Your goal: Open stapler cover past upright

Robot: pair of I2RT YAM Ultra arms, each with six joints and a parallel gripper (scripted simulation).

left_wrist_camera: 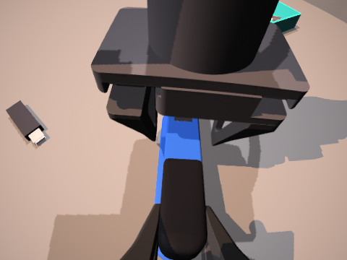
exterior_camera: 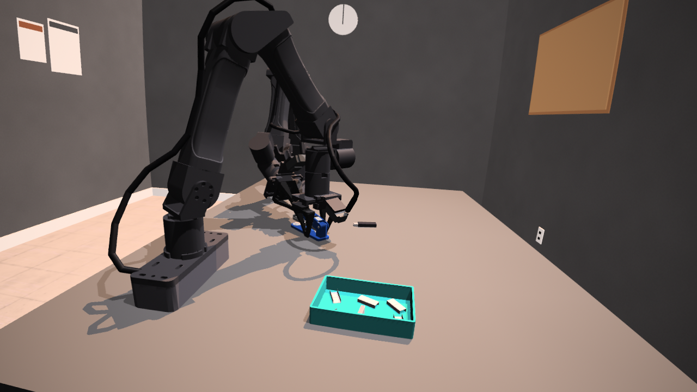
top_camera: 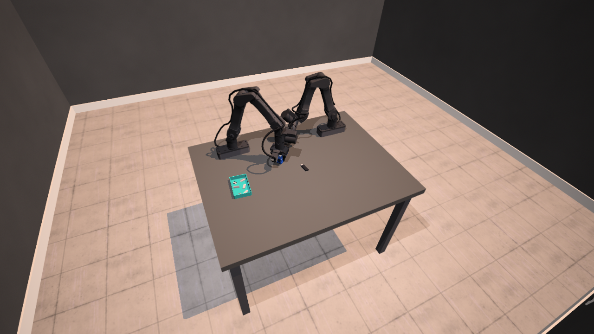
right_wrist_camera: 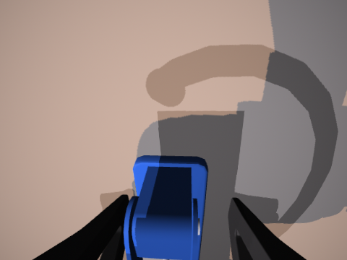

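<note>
Now: right hand 3 cm past the blue stapler, 3 cm to the right of it and 2 cm below it. Round my right hand: teal tray 14 cm ahead, 28 cm to the right; then black usb stick 10 cm ahead, 12 cm to the left, 1 cm below.
Right now my left hand is 3 cm to the left of the blue stapler, 3 cm short of it and 2 cm above it. From my left hand the other things lie so: teal tray 34 cm to the right, 20 cm ahead, 4 cm below; then black usb stick 16 cm ahead, 6 cm to the left, 5 cm below.
</note>
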